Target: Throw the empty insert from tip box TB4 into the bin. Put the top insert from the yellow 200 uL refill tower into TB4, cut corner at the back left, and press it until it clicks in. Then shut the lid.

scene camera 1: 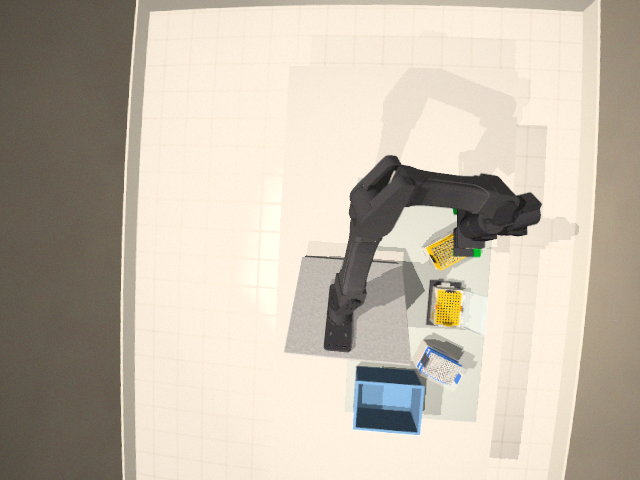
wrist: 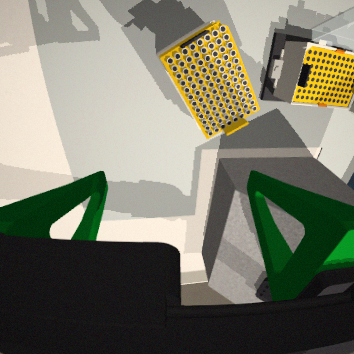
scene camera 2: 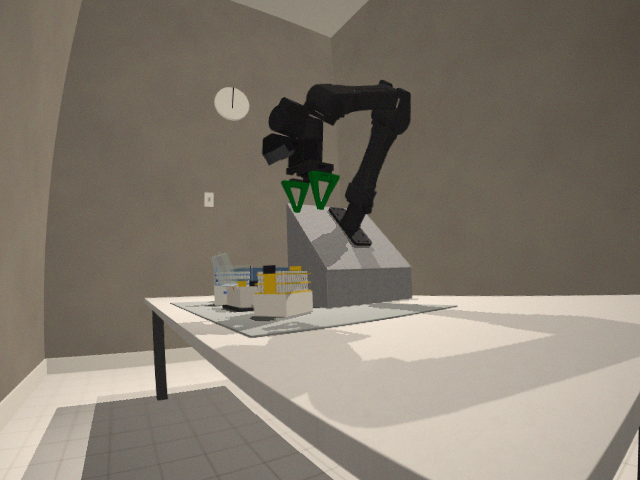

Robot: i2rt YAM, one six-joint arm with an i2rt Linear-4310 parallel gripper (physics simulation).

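Note:
The yellow refill tower [scene camera 1: 445,251] [scene camera 2: 283,281] [wrist: 210,80] stands askew on the mat, its top insert full of tips. Beside it stands tip box TB4 [scene camera 1: 433,310] [scene camera 2: 240,298] [wrist: 291,67], in a dark holder. Its clear lid [scene camera 1: 474,312] is open. A yellow insert [scene camera 1: 448,307] [wrist: 325,75] with empty holes sits in the box. The blue bin [scene camera 1: 387,384] stands past the other end of the row. My gripper [scene camera 2: 309,209] [wrist: 176,178] is open and empty, high above the mat near the yellow tower. In scene view 1 the arm hides its fingertips.
A blue refill tower [scene camera 1: 440,366] [scene camera 2: 231,277] stands between TB4 and the bin. The grey sloped pedestal [scene camera 1: 310,315] [scene camera 2: 361,284] [wrist: 225,250] carries the arm's base. The pale mat [scene camera 1: 462,408] [scene camera 2: 361,316] [wrist: 125,125] lies under the boxes.

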